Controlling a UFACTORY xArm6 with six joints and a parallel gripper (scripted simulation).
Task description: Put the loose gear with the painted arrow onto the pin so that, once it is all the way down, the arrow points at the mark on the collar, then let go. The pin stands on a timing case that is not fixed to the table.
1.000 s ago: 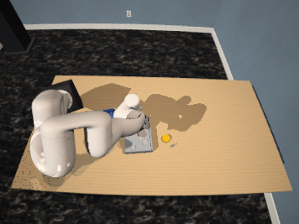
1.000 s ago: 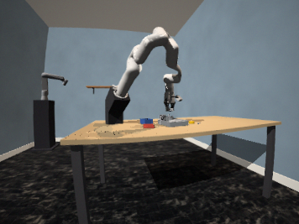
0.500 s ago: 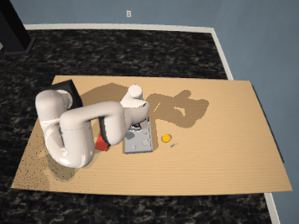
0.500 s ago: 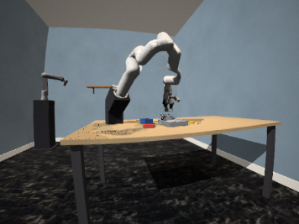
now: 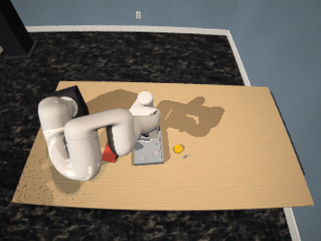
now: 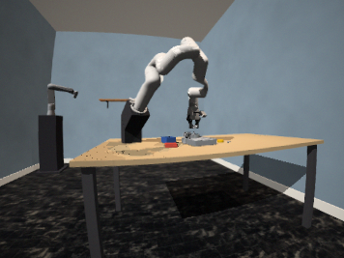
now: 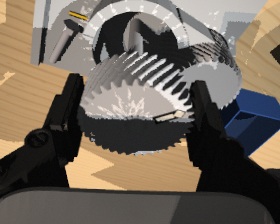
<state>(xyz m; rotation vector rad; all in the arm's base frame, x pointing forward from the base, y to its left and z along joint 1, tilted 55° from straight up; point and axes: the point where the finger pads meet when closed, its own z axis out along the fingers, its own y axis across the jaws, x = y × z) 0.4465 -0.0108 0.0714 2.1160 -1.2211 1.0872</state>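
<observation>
Now: the grey toothed gear right at my hand. Round my hand: red block: 220 mm behind, 80 mm to the right, 120 mm below; then blue block: 190 mm behind, 80 mm to the left, 120 mm below; then grey screw: 220 mm ahead, 150 mm to the right, 120 mm below.
</observation>
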